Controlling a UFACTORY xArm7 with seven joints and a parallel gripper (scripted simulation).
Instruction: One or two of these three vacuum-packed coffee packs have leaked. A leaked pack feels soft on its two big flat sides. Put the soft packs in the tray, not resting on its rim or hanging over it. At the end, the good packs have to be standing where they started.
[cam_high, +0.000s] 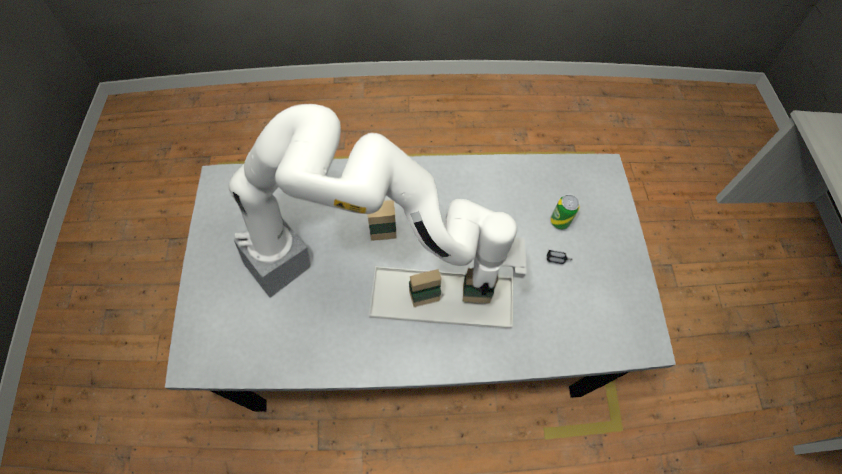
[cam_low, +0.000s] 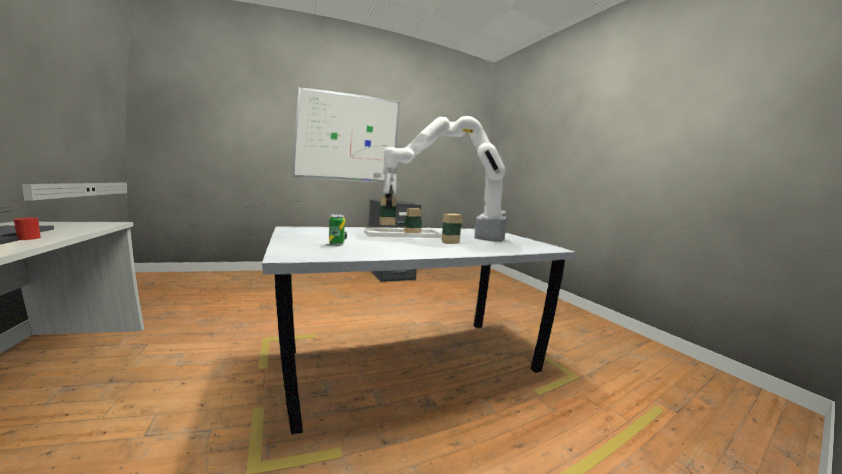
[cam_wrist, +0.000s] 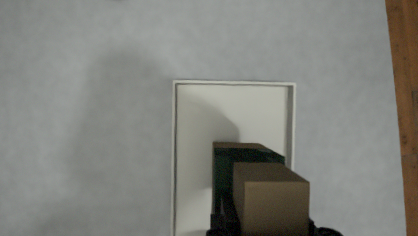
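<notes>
Right now the white tray is 9 cm behind my hand, 2 cm to the left of it and 16 cm below it. From my hand the other things lie so: green soda can: 32 cm ahead, 23 cm to the left, 10 cm below.
</notes>
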